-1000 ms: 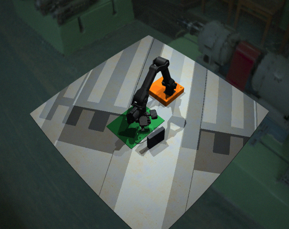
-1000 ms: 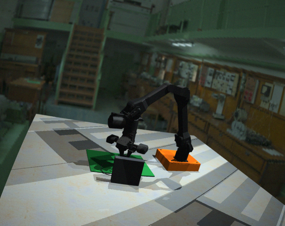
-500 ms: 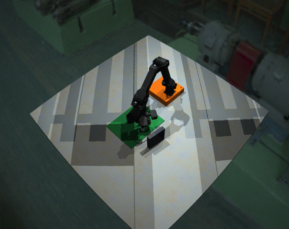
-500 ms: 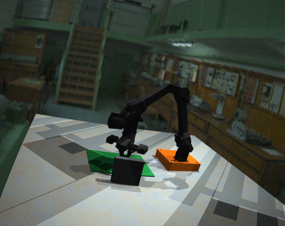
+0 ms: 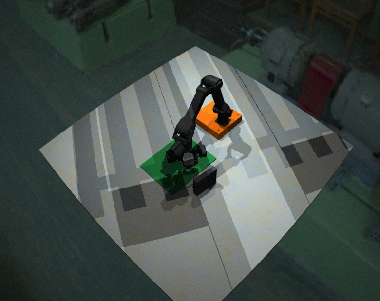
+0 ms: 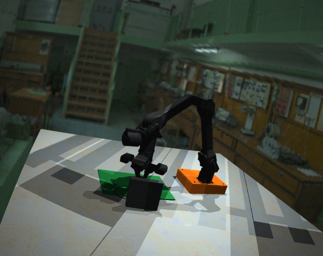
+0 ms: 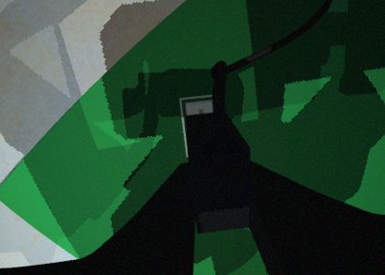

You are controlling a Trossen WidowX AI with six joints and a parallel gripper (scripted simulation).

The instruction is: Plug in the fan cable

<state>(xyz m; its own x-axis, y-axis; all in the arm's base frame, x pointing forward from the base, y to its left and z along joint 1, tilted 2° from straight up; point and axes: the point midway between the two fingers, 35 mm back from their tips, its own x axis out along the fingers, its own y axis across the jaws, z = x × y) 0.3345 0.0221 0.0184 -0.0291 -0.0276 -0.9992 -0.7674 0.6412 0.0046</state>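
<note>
Now: the green board 6 cm to the right of my gripper tip and 6 cm below it. From my gripper tip the other things lie so: black plug: 1 cm to the left, 1 cm above; black fan box: 3 cm ahead, 13 cm to the left, 2 cm above.
</note>
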